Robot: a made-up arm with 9 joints. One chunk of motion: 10 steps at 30 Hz.
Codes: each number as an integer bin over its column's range. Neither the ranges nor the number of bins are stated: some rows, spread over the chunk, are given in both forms.
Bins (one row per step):
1: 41 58 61 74 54 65
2: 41 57 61 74 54 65
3: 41 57 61 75 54 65
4: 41 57 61 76 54 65
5: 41 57 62 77 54 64
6: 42 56 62 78 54 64
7: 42 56 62 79 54 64
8: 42 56 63 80 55 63
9: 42 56 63 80 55 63
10: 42 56 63 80 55 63
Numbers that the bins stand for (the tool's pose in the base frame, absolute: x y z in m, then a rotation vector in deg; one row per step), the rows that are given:
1: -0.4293 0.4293 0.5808 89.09 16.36 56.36
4: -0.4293 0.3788 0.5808 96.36 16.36 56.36
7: -0.3788 0.3283 0.6313 107.27 16.36 52.73
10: -0.3788 0.3283 0.6818 110.91 20.00 49.09
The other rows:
2: -0.4293 0.3788 0.5808 89.09 16.36 56.36
3: -0.4293 0.3788 0.5808 92.73 16.36 56.36
5: -0.4293 0.3788 0.6313 100.00 16.36 52.73
6: -0.3788 0.3283 0.6313 103.64 16.36 52.73
8: -0.3788 0.3283 0.6818 110.91 20.00 49.09
9: -0.3788 0.3283 0.6818 110.91 20.00 49.09

